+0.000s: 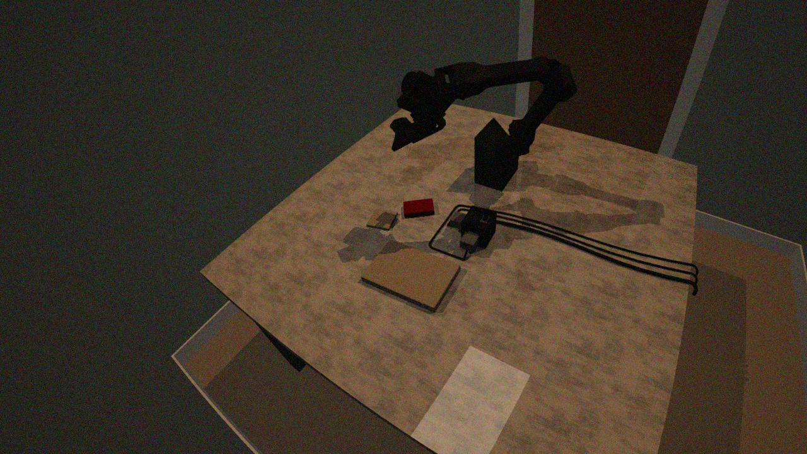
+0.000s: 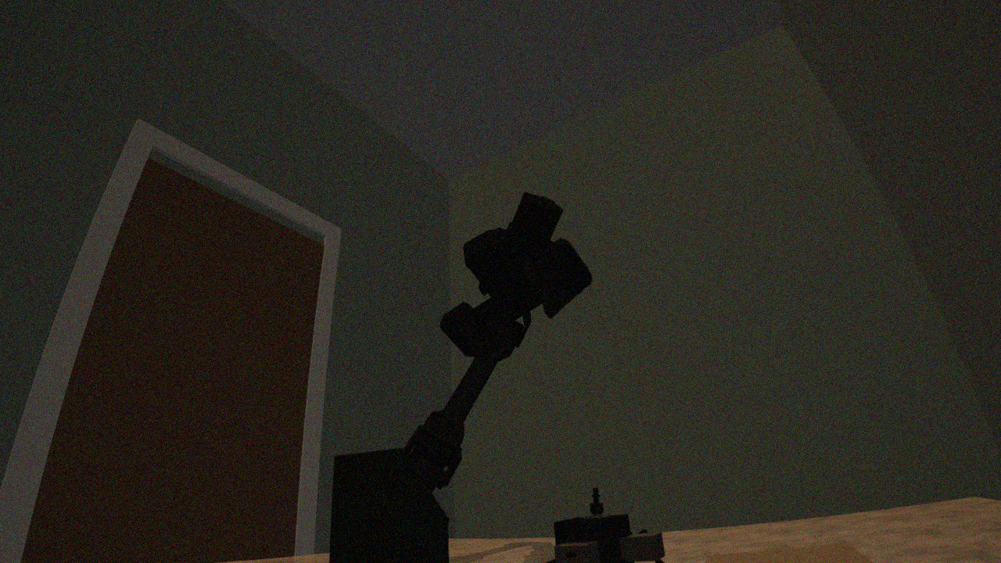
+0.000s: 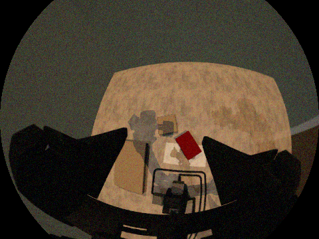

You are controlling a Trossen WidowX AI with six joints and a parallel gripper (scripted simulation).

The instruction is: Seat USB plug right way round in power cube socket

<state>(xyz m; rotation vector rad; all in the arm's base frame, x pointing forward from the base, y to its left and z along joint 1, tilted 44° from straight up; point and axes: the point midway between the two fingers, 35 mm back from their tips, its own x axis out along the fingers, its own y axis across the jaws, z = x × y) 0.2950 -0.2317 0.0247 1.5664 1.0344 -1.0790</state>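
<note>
The USB plug is 240 mm to the left of my gripper tip, 170 mm below it and 20 mm behind it. Also, from my gripper tip: red block 260 mm below, 40 mm behind; tan tile 260 mm below, 80 mm to the right, 50 mm ahead; tan slab 250 mm below, 200 mm ahead, 120 mm to the left.
</note>
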